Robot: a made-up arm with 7 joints.
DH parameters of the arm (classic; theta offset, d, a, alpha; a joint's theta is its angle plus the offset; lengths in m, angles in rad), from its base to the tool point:
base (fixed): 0 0.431 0.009 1.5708
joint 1: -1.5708 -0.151 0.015 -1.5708
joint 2: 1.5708 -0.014 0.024 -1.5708
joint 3: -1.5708 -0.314 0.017 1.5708
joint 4: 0 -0.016 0.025 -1.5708
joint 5: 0 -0.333 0.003 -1.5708
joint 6: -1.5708 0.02 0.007 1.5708
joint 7: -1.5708 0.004 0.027 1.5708
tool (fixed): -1.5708 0.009 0 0
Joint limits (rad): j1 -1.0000..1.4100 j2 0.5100..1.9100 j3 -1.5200..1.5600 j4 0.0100..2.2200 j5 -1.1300..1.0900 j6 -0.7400..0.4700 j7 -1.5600..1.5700
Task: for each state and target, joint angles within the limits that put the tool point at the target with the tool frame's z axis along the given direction. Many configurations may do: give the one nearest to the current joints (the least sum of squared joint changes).
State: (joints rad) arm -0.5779 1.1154 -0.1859 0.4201 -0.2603 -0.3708 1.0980
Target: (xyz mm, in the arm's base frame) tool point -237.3 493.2 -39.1 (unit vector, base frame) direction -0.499 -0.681 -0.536
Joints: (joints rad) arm -0.6567 0.5506 -0.1791 0.2527 -0.1457 -0.5507 1.2326
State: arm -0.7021 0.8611 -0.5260 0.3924 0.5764 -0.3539 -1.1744
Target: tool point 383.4 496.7 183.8 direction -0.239 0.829 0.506
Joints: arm 0.1784 0.5988 0.1468 1.1226 0.0228 -0.4176 -1.5600
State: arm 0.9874 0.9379 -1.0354 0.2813 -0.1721 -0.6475 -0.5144
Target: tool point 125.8 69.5 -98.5 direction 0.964 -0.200 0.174
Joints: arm 0.1219 0.5100 -1.4932 1.1553 -0.0995 -0.7187 -1.3771
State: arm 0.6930 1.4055 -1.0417 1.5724 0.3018 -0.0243 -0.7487
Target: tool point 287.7 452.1 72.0 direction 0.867 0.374 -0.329
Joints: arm 0.4306 1.2316 -1.2757 1.1800 0.3921 0.0863 -0.5782
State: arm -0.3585 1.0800 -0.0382 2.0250 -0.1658 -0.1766 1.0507
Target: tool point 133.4 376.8 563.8 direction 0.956 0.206 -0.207
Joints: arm 0.0307 1.0547 0.8970 2.1596 -0.6014 -0.0747 1.3061
